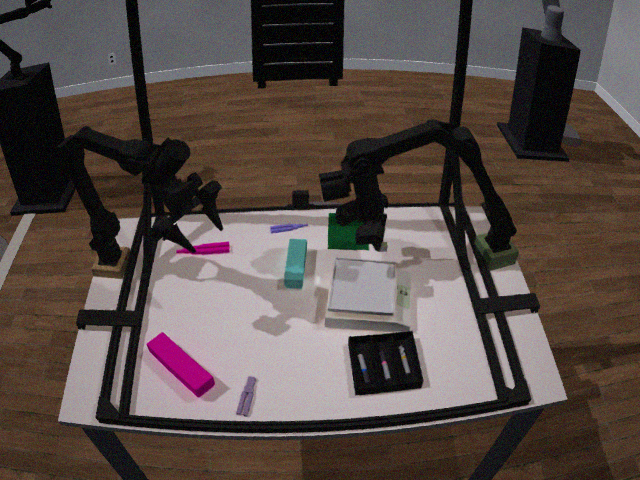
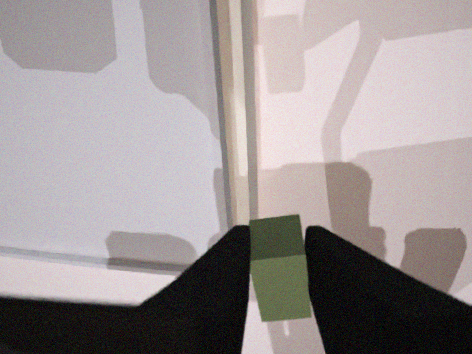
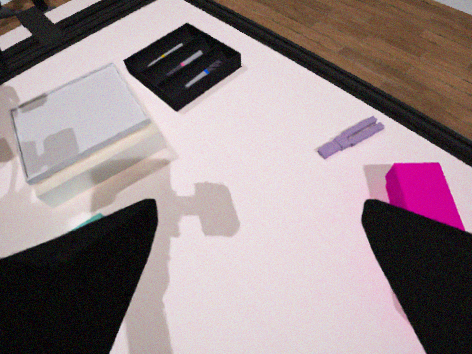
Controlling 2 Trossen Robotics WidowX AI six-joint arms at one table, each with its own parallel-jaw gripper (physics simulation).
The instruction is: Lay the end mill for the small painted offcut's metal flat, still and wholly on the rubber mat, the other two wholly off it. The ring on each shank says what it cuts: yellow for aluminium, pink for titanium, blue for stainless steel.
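Frame: origin at the left arm's base, x ahead, y left, z up, level; centimetres.
Seen in the pictures: left gripper, fingertip midpoint: (image 1: 378,247) (image 2: 276,240); right gripper, fingertip midpoint: (image 1: 208,241) (image 3: 260,210); left arm's base, origin of the base link: (image 1: 497,243); right arm's base, origin of the base link: (image 1: 110,257).
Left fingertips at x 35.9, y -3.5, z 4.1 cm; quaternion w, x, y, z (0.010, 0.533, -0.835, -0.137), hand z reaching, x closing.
Observation:
Pixels of each thing's top centre, then the offset from my left fingertips to it. "*": a spot on its surface instead. Level surfaces: height alone.
- small green-painted offcut, middle of its top: (image 2: 278,294) (image 1: 382,243) dy +0.2, dx -0.9, dz +1.3 cm
- dark green rubber mat, its level: dz -8.7 cm
- black tray, middle of its top: (image 3: 180,56) (image 1: 385,359) dy +28.8, dx +7.8, dz -6.1 cm
- blue-ringed, middle of its top: (image 3: 203,72) (image 1: 364,367) dy +28.8, dx +12.7, dz -7.5 cm
- pink-ringed, middle of its top: (image 3: 184,62) (image 1: 385,364) dy +29.2, dx +7.9, dz -7.5 cm
- yellow-ringed, middle of its top: (image 3: 165,54) (image 1: 404,358) dy +29.2, dx +3.2, dz -7.5 cm
- scale, surface spot: (image 2: 125,150) * dy +4.6, dx +3.3, dz -2.8 cm
- teal block, middle of its top: (image 3: 47,264) (image 1: 295,258) dy -7.3, dx +18.9, dz -5.4 cm
- magenta block, middle of its top: (image 3: 441,235) (image 1: 178,359) dy +19.0, dx +53.1, dz -4.7 cm
- purple peg-like piece, middle of its top: (image 3: 351,135) (image 1: 246,394) dy +29.2, dx +39.4, dz -8.0 cm
- magenta, middle of its top: (image 1: 202,247) dy -20.5, dx +42.2, dz -7.8 cm
- violet, middle of its top: (image 1: 289,226) dy -23.3, dx +16.9, dz -8.1 cm
My left gripper (image 1: 381,244) (image 2: 276,240) is shut on the small green-painted offcut (image 1: 383,246) (image 2: 281,287), above the table between the rubber mat and the scale. The dark green rubber mat (image 1: 341,235) lies at the back, partly hidden by the left arm. A black tray (image 1: 387,389) (image 3: 209,87) holds three end mills in separate compartments: blue-ringed (image 1: 362,361) (image 3: 202,75), pink-ringed (image 1: 384,362) (image 3: 190,60) in the middle, and yellow-ringed (image 1: 404,360) (image 3: 171,51). My right gripper (image 1: 207,239) (image 3: 260,210) is open and empty, above the table's back left.
A scale (image 1: 363,286) (image 2: 125,150) (image 3: 80,120) stands between mat and tray. A teal block (image 1: 295,263) (image 3: 92,221) is left of it. A magenta block (image 1: 180,364) (image 3: 425,190) and purple peg-like piece (image 1: 247,396) (image 3: 350,138) lie front left; magenta (image 1: 211,248) and violet (image 1: 287,227) pieces lie behind.

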